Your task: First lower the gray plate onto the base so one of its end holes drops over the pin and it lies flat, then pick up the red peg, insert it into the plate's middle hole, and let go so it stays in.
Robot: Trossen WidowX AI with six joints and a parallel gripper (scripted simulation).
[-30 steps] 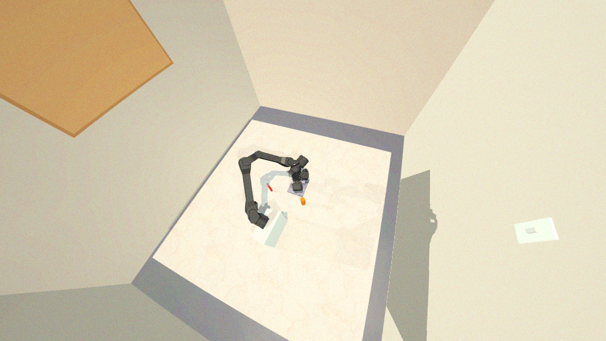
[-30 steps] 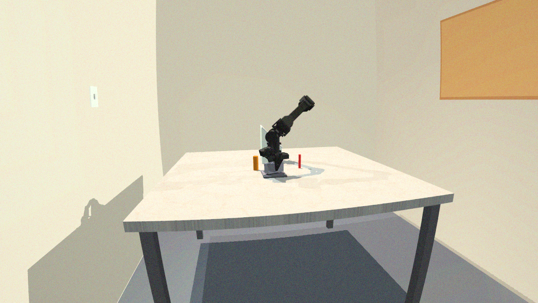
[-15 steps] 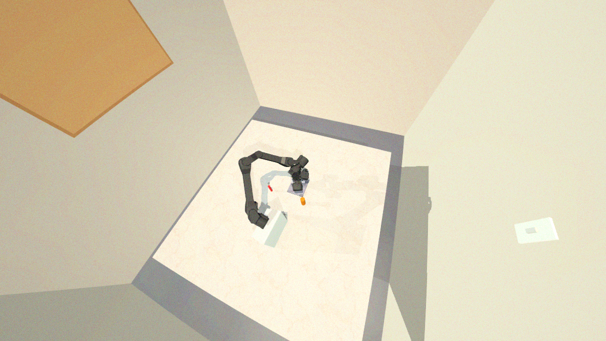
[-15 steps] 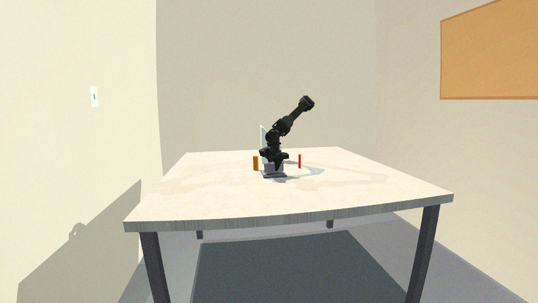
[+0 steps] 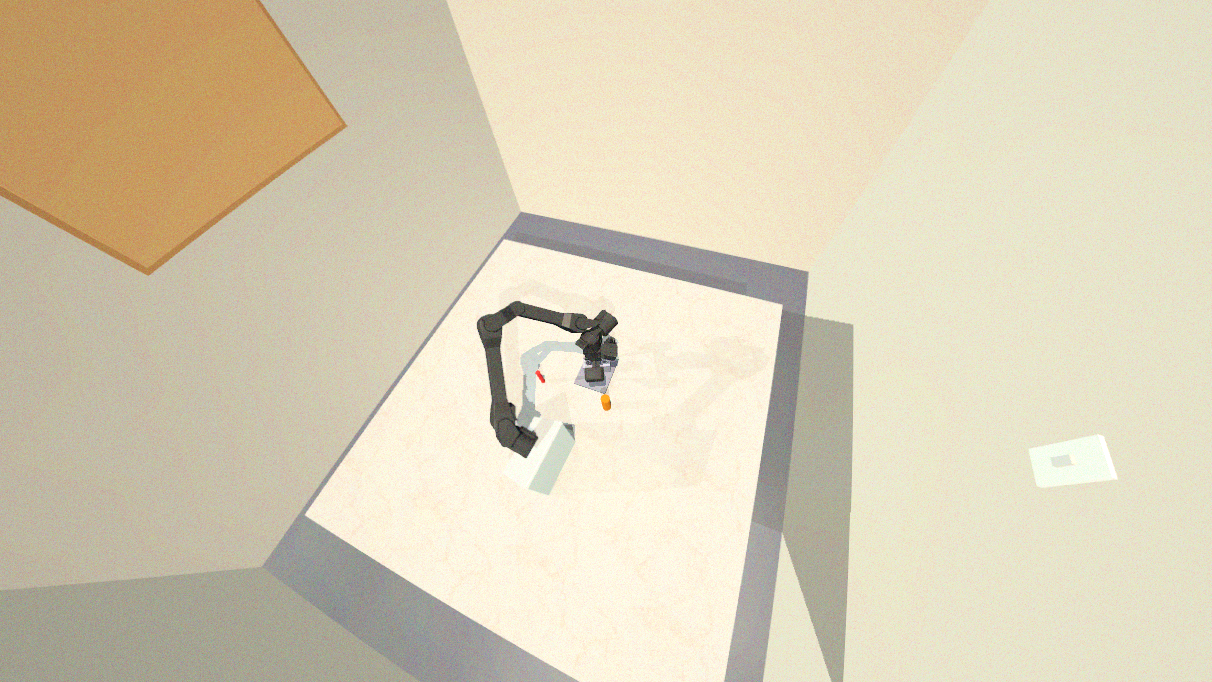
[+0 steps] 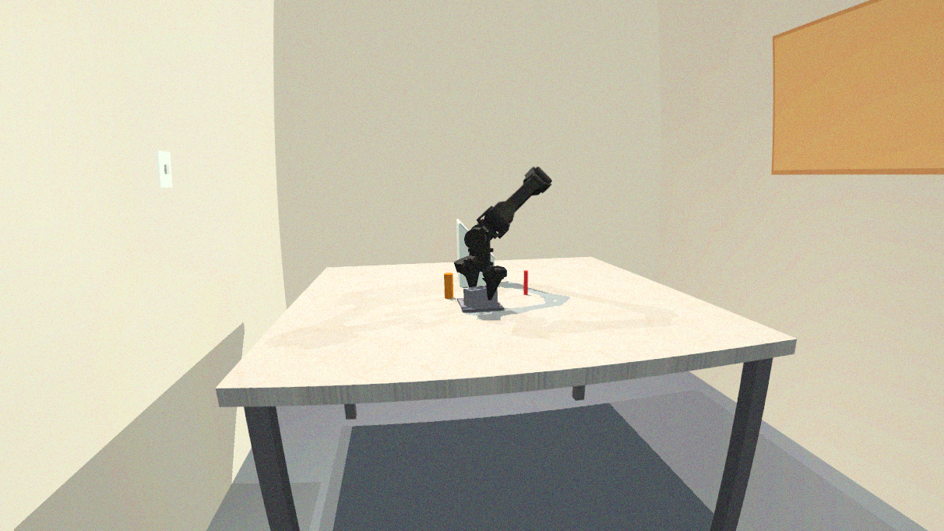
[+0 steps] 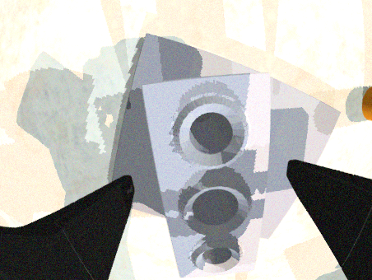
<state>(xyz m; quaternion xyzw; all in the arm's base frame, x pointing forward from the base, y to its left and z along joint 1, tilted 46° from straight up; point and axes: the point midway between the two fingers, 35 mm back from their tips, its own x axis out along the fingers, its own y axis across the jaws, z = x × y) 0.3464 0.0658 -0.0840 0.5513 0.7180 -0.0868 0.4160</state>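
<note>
My gripper tip is now 2 cm below the gray plate. Round my gripper tip: red peg 13 cm behind, 16 cm to the left, 1 cm above; then orange cylinder 11 cm behind, 10 cm to the right, 1 cm above; then base 1 cm behind, 1 cm to the left, 2 cm below.
</note>
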